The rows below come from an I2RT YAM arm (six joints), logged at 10 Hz.
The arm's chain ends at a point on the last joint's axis. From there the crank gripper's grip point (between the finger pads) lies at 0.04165 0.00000 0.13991 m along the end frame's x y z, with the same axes.
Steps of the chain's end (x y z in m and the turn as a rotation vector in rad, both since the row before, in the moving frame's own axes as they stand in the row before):
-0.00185 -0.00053 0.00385 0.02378 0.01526 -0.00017
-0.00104 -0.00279 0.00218 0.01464 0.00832 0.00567
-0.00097 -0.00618 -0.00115 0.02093 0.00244 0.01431
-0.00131 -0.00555 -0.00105 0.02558 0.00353 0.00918
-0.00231 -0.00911 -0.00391 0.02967 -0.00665 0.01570
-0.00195 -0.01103 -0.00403 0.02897 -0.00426 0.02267
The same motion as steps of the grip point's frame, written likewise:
0.00028 -0.00386 0.00316 0.02378 0.01526 -0.00017
0.00013 -0.00460 0.00182 0.01464 0.00832 0.00567
-0.00061 -0.00851 -0.00128 0.02093 0.00244 0.01431
-0.00080 -0.00874 -0.00124 0.02558 0.00353 0.00918
-0.00321 -0.01262 -0.00369 0.02967 -0.00665 0.01570
-0.00251 -0.01415 -0.00390 0.02897 -0.00426 0.02267

